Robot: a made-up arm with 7 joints. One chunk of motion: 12 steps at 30 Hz.
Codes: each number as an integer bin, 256 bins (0 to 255) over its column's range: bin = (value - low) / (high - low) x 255, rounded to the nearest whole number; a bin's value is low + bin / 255 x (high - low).
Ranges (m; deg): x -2..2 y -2..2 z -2..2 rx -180..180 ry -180..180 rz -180..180
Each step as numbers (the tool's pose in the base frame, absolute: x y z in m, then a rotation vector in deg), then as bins.
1 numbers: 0.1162 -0.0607 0.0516 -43.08 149.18 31.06
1 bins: 135 124 131 97 233 150
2 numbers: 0.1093 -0.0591 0.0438 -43.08 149.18 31.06
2 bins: 134 124 130 97 233 150
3 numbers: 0.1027 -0.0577 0.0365 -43.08 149.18 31.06
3 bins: 134 124 130 97 233 150
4 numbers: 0.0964 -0.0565 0.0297 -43.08 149.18 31.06
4 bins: 134 124 129 97 233 150
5 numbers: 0.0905 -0.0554 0.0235 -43.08 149.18 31.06
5 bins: 133 124 129 97 233 150
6 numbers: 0.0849 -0.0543 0.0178 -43.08 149.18 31.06
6 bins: 133 124 129 97 233 150
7 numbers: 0.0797 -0.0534 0.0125 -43.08 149.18 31.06
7 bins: 133 124 128 97 233 150
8 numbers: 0.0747 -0.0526 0.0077 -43.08 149.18 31.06
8 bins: 132 124 128 97 233 150
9 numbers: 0.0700 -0.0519 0.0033 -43.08 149.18 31.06
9 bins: 132 124 128 97 233 150
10 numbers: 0.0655 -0.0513 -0.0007 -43.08 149.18 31.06
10 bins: 132 124 127 97 233 150
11 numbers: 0.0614 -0.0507 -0.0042 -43.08 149.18 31.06
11 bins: 131 124 127 97 233 150
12 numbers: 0.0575 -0.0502 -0.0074 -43.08 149.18 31.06
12 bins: 131 124 127 97 233 150
